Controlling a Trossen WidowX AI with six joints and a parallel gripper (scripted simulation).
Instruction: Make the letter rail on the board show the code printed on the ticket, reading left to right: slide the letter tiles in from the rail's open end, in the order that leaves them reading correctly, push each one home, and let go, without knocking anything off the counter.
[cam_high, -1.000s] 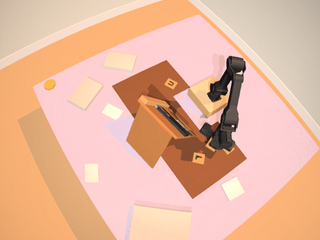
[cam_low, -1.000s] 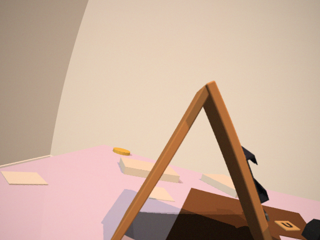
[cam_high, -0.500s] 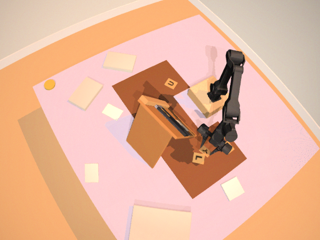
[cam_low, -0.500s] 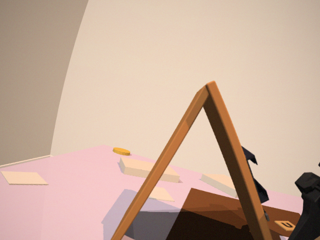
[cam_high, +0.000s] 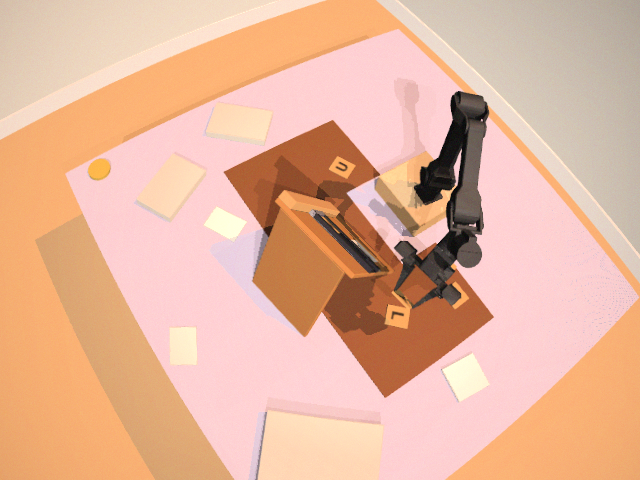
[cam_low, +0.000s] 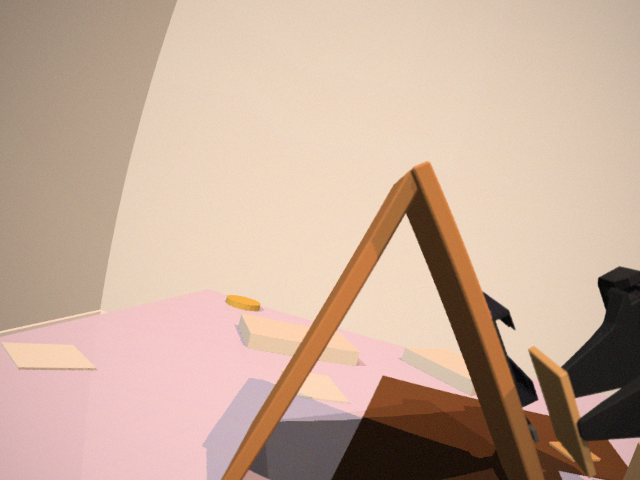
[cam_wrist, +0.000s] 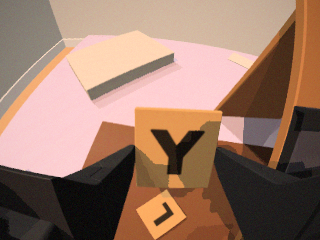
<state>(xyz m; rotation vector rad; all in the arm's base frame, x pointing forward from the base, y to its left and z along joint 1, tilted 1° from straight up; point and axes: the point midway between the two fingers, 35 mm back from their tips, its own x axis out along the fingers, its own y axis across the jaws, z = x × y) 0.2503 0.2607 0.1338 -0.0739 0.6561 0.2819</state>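
My gripper tip is 18 cm to the left of the white ticket and 8 cm above it. Round my gripper tip: y tile right at my gripper tip; brown mat 7 cm behind, 25 cm to the right, 17 cm below; letter tile 7 cm ahead, 24 cm to the right.
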